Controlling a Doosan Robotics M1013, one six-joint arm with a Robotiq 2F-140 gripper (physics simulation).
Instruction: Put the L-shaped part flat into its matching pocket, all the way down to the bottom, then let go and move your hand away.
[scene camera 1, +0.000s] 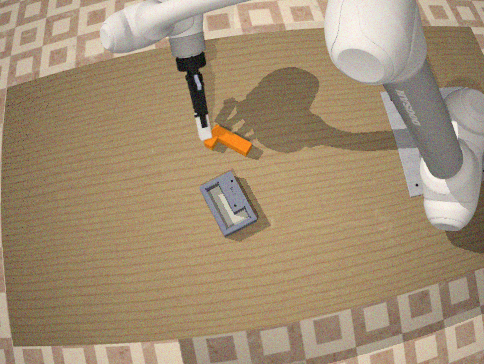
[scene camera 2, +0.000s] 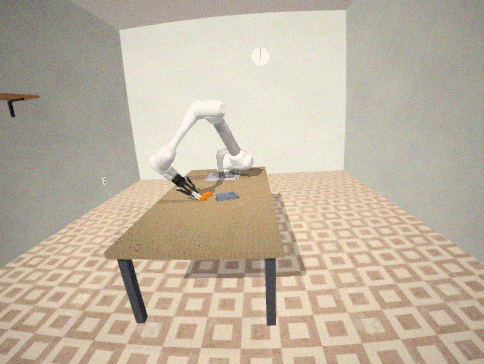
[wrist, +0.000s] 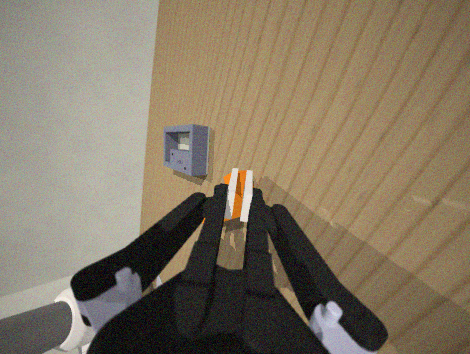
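Seen in the pictures: gripper, fingertip midpoint: (scene camera 1: 205, 137) (scene camera 2: 200, 197) (wrist: 241, 179); arm's base, origin of the base link: (scene camera 2: 225, 175).
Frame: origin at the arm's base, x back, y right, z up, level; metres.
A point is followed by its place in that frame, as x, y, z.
The orange L-shaped part (scene camera 1: 233, 141) {-0.635, 0.088, 0.027} (scene camera 2: 206, 195) {-0.644, 0.082, 0.017} (wrist: 238, 206) {-0.672, 0.130, 0.026} is between the white fingertips of my gripper (scene camera 1: 205, 136) {-0.704, 0.116, 0.021} (scene camera 2: 199, 197) {-0.704, 0.116, 0.021} (wrist: 241, 179) {-0.704, 0.116, 0.021}. My gripper is shut on it near the bend and short leg; the long leg points right in scene camera 1. The part looks slightly tilted, at or just above the table; the exact gap cannot be told. The fingers hide some of it in the wrist view. The grey-blue block with the L-shaped pocket (scene camera 1: 230, 188) {-0.665, -0.036, 0.031} (scene camera 2: 227, 196) {-0.721, -0.084, 0.028} (wrist: 200, 150) {-0.700, -0.005, 0.015} lies apart from the part, below it in scene camera 1. Its pale pocket floor shows.
The wooden table (scene camera 1: 125, 250) {-0.969, -0.142, -0.004} (scene camera 2: 200, 235) {-1.217, 0.021, -0.004} (wrist: 325, 100) {-0.818, 0.168, -0.004} carries the block. The arm's grey base plate (scene camera 1: 408, 172) {-0.157, -0.078, 0.000} (scene camera 2: 212, 177) {-0.052, 0.122, 0.000} is at the right in scene camera 1, and the arm reaches over the table's upper side. Arm shadows fall beside the part.
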